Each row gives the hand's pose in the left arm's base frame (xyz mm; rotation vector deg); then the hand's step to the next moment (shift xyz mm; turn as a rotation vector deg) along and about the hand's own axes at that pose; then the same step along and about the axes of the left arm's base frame.
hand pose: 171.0 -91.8 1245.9 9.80 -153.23 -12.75
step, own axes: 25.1 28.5 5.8 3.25 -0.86 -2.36
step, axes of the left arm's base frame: -27.4 24.7 10.8 -1.78 -1.65 3.31
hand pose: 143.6 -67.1 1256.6 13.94 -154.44 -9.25
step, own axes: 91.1 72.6 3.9 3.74 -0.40 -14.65
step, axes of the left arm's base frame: -93.6 53.5 44.3 2.94 -2.23 14.67
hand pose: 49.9 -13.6 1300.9 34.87 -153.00 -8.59
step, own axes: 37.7 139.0 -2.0 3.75 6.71 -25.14
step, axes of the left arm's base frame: -85.1 108.6 41.4 4.34 4.00 25.62
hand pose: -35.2 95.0 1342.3 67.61 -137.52 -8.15
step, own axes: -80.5 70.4 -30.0 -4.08 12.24 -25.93
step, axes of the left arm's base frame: 4.8 109.5 18.2 4.82 13.59 25.12
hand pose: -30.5 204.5 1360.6 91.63 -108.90 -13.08
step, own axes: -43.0 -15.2 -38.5 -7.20 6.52 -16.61
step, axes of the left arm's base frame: 36.8 46.5 7.1 4.44 12.66 13.79
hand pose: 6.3 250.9 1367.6 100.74 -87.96 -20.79
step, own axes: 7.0 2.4 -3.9 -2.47 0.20 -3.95
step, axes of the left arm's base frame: 2.5 -5.1 6.1 1.85 3.71 2.14
